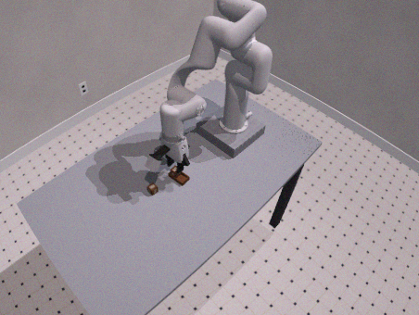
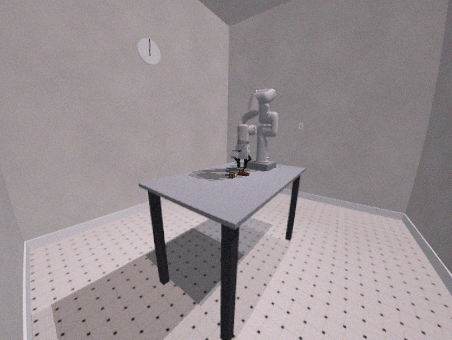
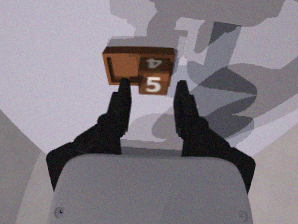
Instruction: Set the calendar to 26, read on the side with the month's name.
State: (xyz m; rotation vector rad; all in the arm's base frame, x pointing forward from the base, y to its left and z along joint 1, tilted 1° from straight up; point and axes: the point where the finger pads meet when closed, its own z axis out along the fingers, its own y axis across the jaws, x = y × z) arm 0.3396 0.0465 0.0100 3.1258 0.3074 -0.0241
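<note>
Now: hand 20 mm to the right of the brown wooden tray and 60 mm above it. Round my hand: brown cube 120 mm ahead, 10 mm to the left, 50 mm below.
</note>
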